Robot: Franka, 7 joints.
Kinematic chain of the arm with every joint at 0, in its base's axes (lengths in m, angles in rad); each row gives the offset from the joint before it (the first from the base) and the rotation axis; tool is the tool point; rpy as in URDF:
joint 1: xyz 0 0 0.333 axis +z
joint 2: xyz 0 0 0 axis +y
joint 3: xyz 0 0 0.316 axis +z
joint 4: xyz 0.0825 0 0 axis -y
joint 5: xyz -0.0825 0 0.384 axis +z
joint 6: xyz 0 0 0 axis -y
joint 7: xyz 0.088 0 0 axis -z
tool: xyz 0 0 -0.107 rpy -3.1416 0 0
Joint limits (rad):
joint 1: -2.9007..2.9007
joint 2: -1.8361..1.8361
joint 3: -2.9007..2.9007
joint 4: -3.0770..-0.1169
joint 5: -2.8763..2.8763
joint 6: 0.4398..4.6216
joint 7: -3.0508..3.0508
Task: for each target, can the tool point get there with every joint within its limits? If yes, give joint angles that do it. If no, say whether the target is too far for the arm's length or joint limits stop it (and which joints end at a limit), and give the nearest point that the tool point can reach.
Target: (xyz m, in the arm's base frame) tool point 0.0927 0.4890 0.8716
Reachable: yes | joints 2.1564 0.7088 -2.1839 -0.9364 1.8057 0.9412 0.4923
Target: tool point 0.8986 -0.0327 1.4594
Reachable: no: too far | nearest point 0.5349 -0.0195 1.0035 | short by 0.583 m
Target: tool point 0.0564 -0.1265 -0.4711
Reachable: no: joint limits stop it (at a limit: joint 2) | nearest point 0.0677 -0.1519 -0.3477 | short by 0.126 m
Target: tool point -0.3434 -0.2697 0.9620
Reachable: yes | joints 1.7081 -0.2497 1.5445 -0.6656 0.6046 1.4169 2.5257
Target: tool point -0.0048 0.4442 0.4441
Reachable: yes | joints -0.3247 0.9658 2.0467 -2.5445 1.2100 2.7427 -1.8119
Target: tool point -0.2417 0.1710 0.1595
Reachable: yes | joints 1.4685 -1.4873 2.1251 -2.8225 0.0425 2.2978 1.3220
